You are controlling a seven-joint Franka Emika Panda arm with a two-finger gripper.
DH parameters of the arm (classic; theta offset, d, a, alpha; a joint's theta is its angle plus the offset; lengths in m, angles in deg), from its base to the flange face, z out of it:
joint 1: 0 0.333 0 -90
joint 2: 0 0 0 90
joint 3: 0 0.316 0.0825 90
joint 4: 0 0 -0.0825 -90
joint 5: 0 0.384 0 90
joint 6: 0 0 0.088 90
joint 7: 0 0.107 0 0
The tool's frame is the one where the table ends.
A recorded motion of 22 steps. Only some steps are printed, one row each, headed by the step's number.
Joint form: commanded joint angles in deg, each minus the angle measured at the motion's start. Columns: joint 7, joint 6, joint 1, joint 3, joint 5, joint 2, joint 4.
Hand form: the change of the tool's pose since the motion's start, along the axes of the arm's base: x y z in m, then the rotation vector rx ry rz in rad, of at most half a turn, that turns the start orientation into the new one. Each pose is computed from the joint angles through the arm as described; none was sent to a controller.
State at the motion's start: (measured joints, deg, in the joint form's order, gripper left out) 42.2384 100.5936 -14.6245 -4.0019 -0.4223 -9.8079 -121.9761
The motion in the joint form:
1: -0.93 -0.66 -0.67 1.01 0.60 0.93 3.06
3: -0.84 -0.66 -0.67 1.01 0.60 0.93 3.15
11: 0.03 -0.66 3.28 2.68 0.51 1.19 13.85
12: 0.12 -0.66 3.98 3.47 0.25 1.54 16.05
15: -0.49 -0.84 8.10 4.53 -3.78 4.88 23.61
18: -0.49 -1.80 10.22 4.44 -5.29 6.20 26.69
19: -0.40 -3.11 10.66 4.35 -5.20 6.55 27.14
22: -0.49 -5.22 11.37 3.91 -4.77 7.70 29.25
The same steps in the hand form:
1: 0.0114 0.0004 0.0157 0.0003 -0.0275 0.0174
3: 0.0116 0.0003 0.0165 -0.0004 -0.0288 0.0159
11: 0.0494 0.0411 0.1021 -0.0564 -0.2022 0.0983
12: 0.0566 0.0533 0.1175 -0.0684 -0.2325 0.1236
15: 0.0856 0.0916 0.1506 -0.1419 -0.2895 0.2384
18: 0.0940 0.1076 0.1627 -0.1653 -0.3007 0.2766
19: 0.0941 0.1109 0.1609 -0.1588 -0.2808 0.2799
22: 0.0974 0.1135 0.1640 -0.1469 -0.2628 0.2826

